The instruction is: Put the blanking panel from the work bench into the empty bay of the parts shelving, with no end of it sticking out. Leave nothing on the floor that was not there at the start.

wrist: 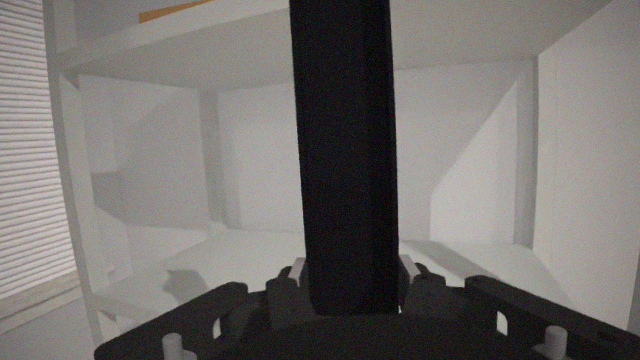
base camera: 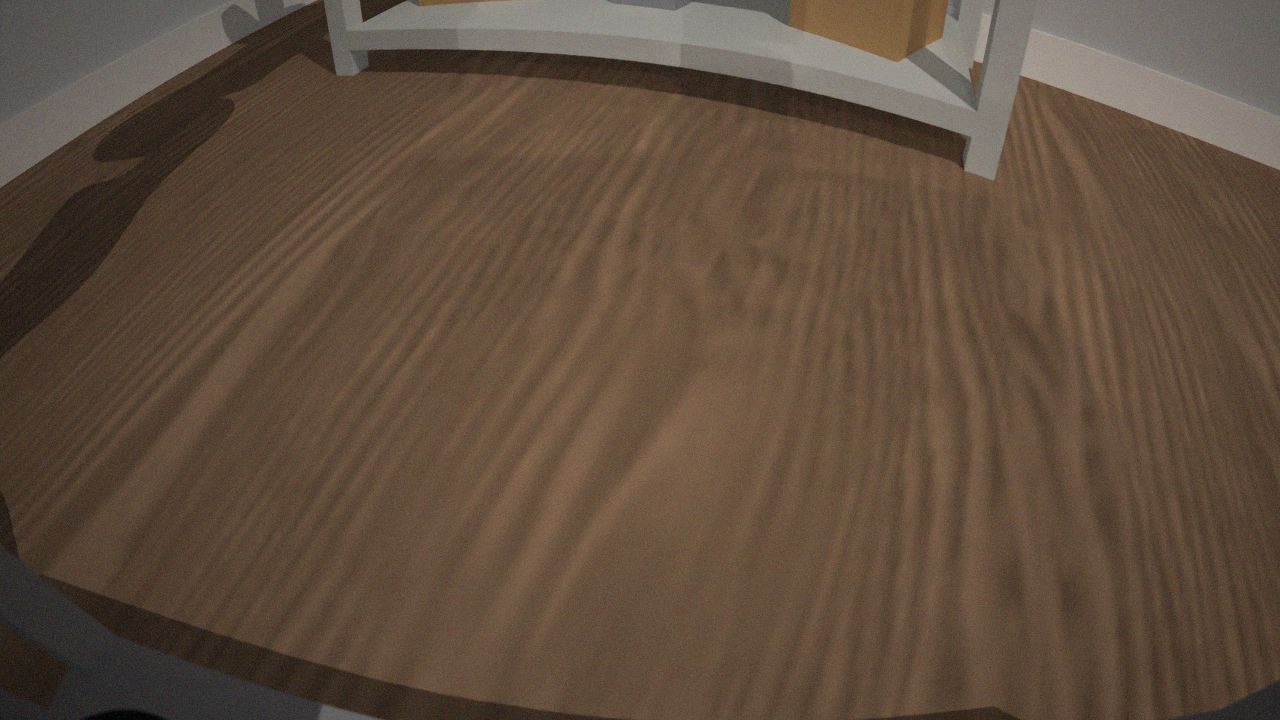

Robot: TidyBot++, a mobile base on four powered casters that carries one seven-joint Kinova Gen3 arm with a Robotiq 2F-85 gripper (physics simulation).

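Observation:
The black blanking panel is a long dark bar. In the wrist view it runs from between the fingers up past the top edge of the view, so its far end is hidden. My gripper is shut on it near its lower end. The white parts shelving shows in both views. In the wrist view an empty bay of it lies behind the panel, with a shelf board below, another board above and posts at the sides. How deep the panel reaches into this bay cannot be told. The work bench does not show.
An orange box stands on the lowest shelf at the right, with grey parts beside it. An orange thing lies on the board above the bay. A window blind is left of the shelving. White skirting runs along the wall at the right.

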